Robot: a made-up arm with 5 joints. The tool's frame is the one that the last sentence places.
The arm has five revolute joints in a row. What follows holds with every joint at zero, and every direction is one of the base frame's. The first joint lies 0.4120 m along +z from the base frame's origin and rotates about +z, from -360.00 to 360.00 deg. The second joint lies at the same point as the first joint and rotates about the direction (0, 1, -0.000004), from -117.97 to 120.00 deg. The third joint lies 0.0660 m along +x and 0.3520 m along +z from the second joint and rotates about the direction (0, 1, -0.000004), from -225.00 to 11.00 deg. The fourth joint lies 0.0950 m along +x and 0.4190 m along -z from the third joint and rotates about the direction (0, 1, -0.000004), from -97.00 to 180.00 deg. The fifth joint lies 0.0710 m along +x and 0.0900 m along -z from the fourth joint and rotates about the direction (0, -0.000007, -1), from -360.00 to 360.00 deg. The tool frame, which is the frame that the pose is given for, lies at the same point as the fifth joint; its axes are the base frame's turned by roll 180.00, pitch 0.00 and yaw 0.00 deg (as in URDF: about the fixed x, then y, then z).
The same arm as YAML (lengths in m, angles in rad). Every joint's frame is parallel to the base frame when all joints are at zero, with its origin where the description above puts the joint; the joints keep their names.
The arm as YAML. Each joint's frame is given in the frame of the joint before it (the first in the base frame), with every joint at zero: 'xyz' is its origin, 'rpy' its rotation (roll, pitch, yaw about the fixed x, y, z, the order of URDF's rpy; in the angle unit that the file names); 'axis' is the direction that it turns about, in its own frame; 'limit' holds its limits. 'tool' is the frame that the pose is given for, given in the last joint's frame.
units:
  length: m
  angle: rad
joints:
  - name: joint 1
    type: revolute
    origin:
      xyz: [0.0, 0.0, 0.412]
      rpy: [0.0, 0.0, 0.0]
    axis: [0.0, 0.0, 1.0]
    limit:
      lower: -6.2832
      upper: 6.2832
  - name: joint 2
    type: revolute
    origin:
      xyz: [0.0, 0.0, 0.0]
      rpy: [0.0, 0.0, 0.0]
    axis: [0.0, 1.0, 0.0]
    limit:
      lower: -2.059
      upper: 2.0944
  - name: joint 3
    type: revolute
    origin:
      xyz: [0.066, 0.0, 0.352]
      rpy: [0.0, 0.0, 0.0]
    axis: [0.0, 1.0, 0.0]
    limit:
      lower: -3.927
      upper: 0.192
  - name: joint 4
    type: revolute
    origin:
      xyz: [0.095, 0.0, -0.419]
      rpy: [0.0, 0.0, 0.0]
    axis: [0.0, 1.0, 0.0]
    limit:
      lower: -1.693
      upper: 3.1416
  - name: joint 5
    type: revolute
    origin:
      xyz: [0.071, 0.0, -0.09]
      rpy: [0.0, 0.0, 0.0]
    axis: [0.0, 0.0, -1.0]
    limit:
      lower: -6.2832
      upper: 6.2832
tool:
  origin:
    xyz: [0.0, 0.0, 0.0]
    rpy: [3.1416, 0.0, 0.0]

